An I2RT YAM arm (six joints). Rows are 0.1 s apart.
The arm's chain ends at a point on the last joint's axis. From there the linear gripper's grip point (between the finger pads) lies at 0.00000 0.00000 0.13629 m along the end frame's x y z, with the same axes.
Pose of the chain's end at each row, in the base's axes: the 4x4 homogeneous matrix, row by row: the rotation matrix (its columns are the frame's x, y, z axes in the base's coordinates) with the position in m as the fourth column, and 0 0 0 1 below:
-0.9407 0.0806 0.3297 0.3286; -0.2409 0.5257 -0.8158 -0.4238; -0.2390 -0.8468 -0.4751 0.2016; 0 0 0 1
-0.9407 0.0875 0.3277 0.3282; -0.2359 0.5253 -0.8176 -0.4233; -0.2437 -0.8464 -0.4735 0.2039; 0 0 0 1
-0.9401 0.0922 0.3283 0.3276; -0.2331 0.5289 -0.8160 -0.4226; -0.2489 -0.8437 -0.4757 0.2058; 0 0 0 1
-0.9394 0.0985 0.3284 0.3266; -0.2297 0.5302 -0.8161 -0.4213; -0.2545 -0.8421 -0.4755 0.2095; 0 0 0 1
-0.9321 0.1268 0.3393 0.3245; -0.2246 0.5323 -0.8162 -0.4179; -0.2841 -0.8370 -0.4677 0.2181; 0 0 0 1
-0.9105 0.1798 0.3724 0.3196; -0.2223 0.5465 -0.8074 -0.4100; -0.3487 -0.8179 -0.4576 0.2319; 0 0 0 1
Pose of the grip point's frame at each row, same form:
-0.9407 0.0806 0.3297 0.3735; -0.2409 0.5257 -0.8158 -0.5350; -0.2390 -0.8468 -0.4751 0.1368; 0 0 0 1
-0.9407 0.0875 0.3277 0.3729; -0.2359 0.5253 -0.8176 -0.5347; -0.2437 -0.8464 -0.4735 0.1394; 0 0 0 1
-0.9401 0.0922 0.3283 0.3723; -0.2331 0.5289 -0.8160 -0.5338; -0.2489 -0.8437 -0.4757 0.1410; 0 0 0 1
-0.9394 0.0985 0.3284 0.3714; -0.2297 0.5302 -0.8161 -0.5325; -0.2545 -0.8421 -0.4755 0.1447; 0 0 0 1
-0.9321 0.1268 0.3393 0.3707; -0.2246 0.5323 -0.8162 -0.5291; -0.2841 -0.8370 -0.4677 0.1544; 0 0 0 1
-0.9105 0.1798 0.3724 0.3704; -0.2223 0.5465 -0.8074 -0.5200; -0.3487 -0.8179 -0.4576 0.1695; 0 0 0 1

